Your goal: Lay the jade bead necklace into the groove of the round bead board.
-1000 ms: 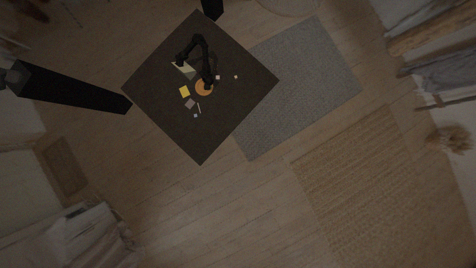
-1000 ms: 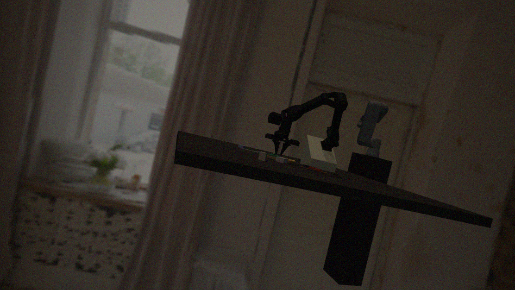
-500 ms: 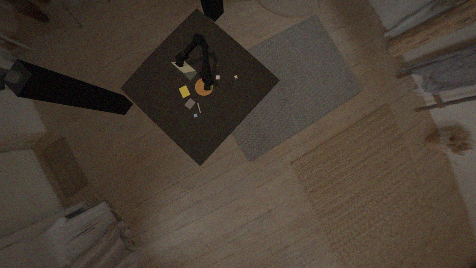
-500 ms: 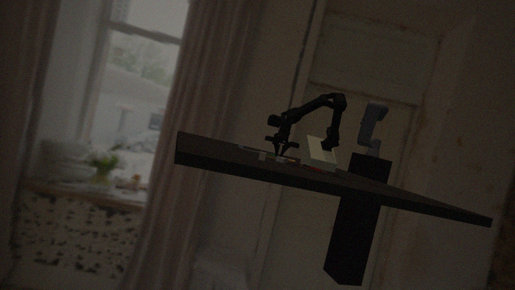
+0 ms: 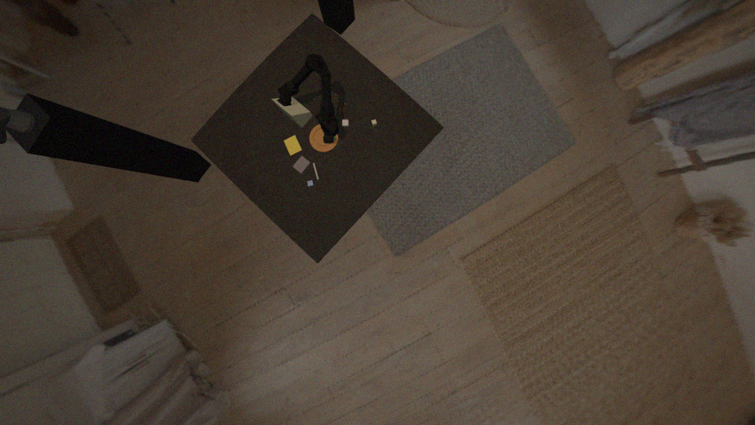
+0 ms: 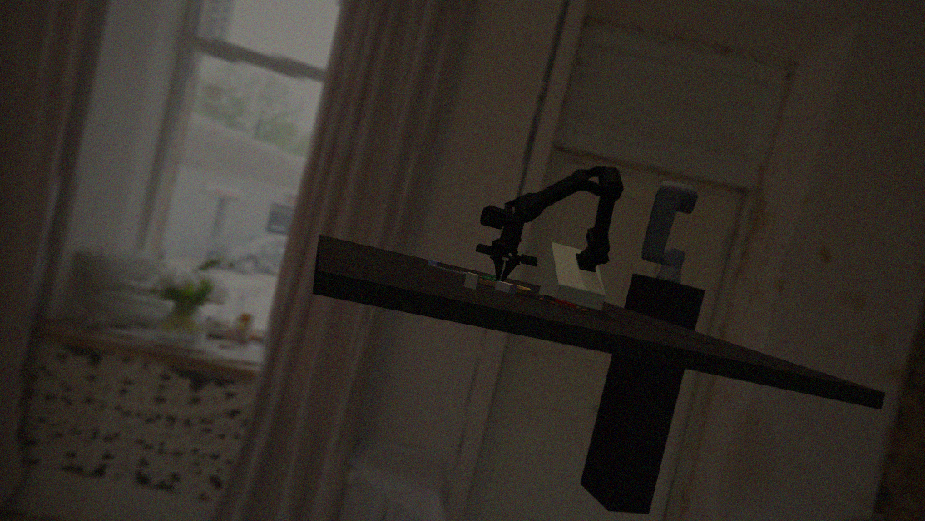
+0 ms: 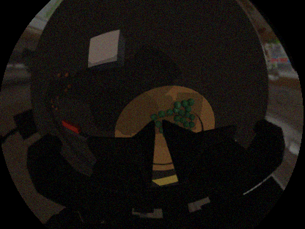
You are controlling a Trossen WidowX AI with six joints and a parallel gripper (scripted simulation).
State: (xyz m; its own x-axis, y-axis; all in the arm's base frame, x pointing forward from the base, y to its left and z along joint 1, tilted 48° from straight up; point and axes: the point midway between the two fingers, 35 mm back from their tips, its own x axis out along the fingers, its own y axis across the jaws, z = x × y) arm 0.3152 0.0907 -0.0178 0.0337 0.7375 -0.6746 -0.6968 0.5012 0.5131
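Now: the round bead board 5 cm to the right of my gripper tip, 2 cm behind it and 1 cm below it. From my gripper tip the other things lie so: white stick 26 cm to the right, 8 cm ahead, 1 cm below; then grey-white block 12 cm to the left, 3 cm ahead; then red item 15 cm behind, 13 cm to the left, 1 cm below.
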